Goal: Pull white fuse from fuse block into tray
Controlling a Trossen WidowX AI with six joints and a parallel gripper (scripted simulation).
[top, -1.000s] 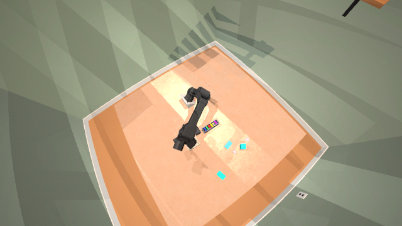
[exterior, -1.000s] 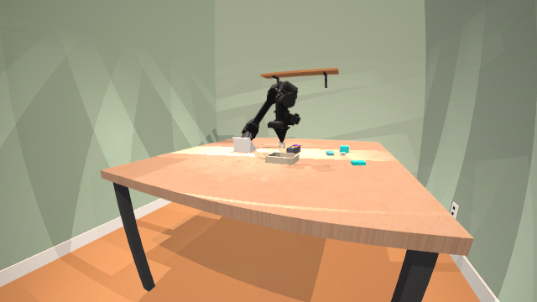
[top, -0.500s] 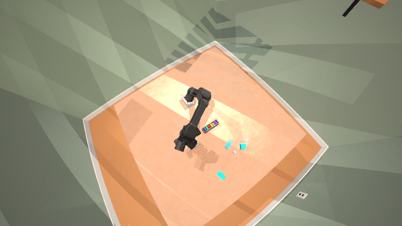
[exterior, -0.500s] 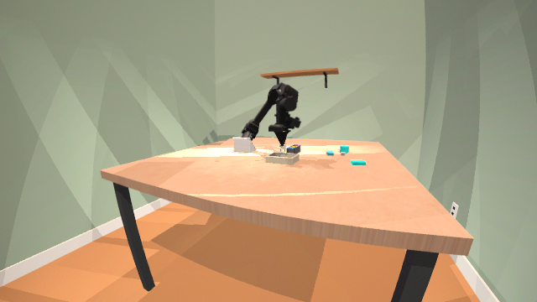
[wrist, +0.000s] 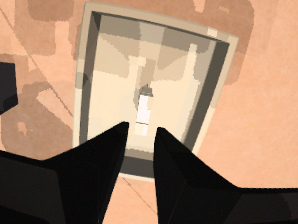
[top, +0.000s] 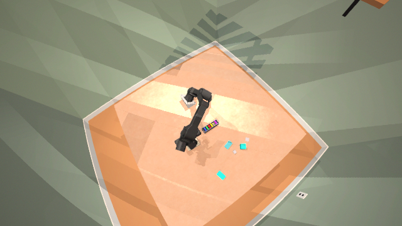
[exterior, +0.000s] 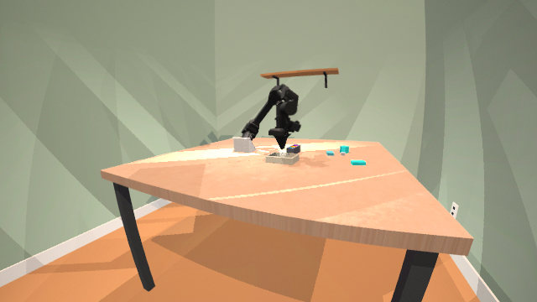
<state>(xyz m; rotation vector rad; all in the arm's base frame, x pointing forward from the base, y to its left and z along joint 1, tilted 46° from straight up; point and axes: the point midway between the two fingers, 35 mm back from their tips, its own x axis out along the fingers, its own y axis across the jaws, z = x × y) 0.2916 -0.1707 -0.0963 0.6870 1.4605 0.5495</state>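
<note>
Right now the white fuse is 3 cm below my gripper tip. Also, from my gripper tip: tray 5 cm below.
</note>
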